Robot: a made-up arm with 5 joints.
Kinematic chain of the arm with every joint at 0, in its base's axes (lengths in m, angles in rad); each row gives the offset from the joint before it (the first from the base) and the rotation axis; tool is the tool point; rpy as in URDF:
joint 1: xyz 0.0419 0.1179 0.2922 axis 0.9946 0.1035 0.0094
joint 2: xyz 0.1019 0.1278 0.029 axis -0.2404 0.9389 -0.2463
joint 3: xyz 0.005 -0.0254 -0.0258 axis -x
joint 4: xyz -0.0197 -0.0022 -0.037 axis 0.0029 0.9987 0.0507
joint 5: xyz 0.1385 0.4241 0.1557 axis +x
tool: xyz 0.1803 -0.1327 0.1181 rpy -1.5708 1.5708 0
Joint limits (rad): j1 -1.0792..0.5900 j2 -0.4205..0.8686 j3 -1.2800..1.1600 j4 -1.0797..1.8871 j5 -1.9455..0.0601
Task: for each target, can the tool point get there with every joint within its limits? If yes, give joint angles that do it. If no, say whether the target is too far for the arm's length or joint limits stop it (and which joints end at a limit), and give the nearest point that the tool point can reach.
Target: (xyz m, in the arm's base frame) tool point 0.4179 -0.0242 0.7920
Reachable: yes | joints 0.3618 0.1496 -0.9418 -0.3323 -0.7949
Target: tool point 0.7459 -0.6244 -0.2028
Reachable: no: too far | nearest point 0.5552 -0.3582 -0.0649 | short by 0.355 m
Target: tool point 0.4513 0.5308 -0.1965
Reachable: yes | joints -0.1583 0.3754 0.7613 0.4358 -1.3151
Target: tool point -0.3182 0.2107 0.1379
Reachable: no: joint limits stop it (at a limit: joint 1, joint 2, joint 4, joint 5) | nearest point -0.1970 0.2530 -0.0528 | short by 0.230 m
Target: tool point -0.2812 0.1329 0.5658
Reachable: no: joint limits stop it (at a limit: joint 2, joint 4) | nearest point -0.1500 0.1704 0.7029 | short by 0.193 m
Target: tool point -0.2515 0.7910 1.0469
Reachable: no: too far | nearest point -0.0845 0.6063 0.8309 | short by 0.330 m
